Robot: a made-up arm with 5 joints.
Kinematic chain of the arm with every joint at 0, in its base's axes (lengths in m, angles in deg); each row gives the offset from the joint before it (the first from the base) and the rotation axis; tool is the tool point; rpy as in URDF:
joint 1: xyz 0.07 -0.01 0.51 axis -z
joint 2: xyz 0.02 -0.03 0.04 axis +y
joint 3: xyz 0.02 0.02 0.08 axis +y
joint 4: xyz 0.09 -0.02 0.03 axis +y
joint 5: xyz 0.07 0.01 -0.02 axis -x
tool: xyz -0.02 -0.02 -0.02 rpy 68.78 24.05 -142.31
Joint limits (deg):
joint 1: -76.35..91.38
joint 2: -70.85..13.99
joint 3: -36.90..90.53
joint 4: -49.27..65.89
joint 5: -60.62..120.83
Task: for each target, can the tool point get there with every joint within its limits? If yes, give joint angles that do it. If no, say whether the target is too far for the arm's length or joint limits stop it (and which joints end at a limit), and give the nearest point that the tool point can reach.
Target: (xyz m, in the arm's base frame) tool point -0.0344 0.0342 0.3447
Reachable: no: joint limits stop it (at a limit: joint 1, joint 2, joint 3) | nearest point 0.0327 -0.0412 0.4712 | short by 0.162 m
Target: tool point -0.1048 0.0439 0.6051
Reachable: no: joint limits stop it (at a limit: joint 2, joint 3, joint 4, joint 5) | nearest point -0.0793 0.0361 0.6844 | short by 0.084 m
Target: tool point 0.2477 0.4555 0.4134
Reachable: no: too far | nearest point 0.1439 0.1836 0.5522 | short by 0.322 m
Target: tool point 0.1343 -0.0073 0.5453
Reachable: yes | joints -35.73 -53.53 73.45 36.36 -11.98
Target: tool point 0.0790 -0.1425 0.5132
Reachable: yes | joints 67.85 -2.04 56.47 -13.05 4.89
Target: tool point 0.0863 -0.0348 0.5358
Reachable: yes | joints 13.84 7.60 75.46 48.74 -44.68
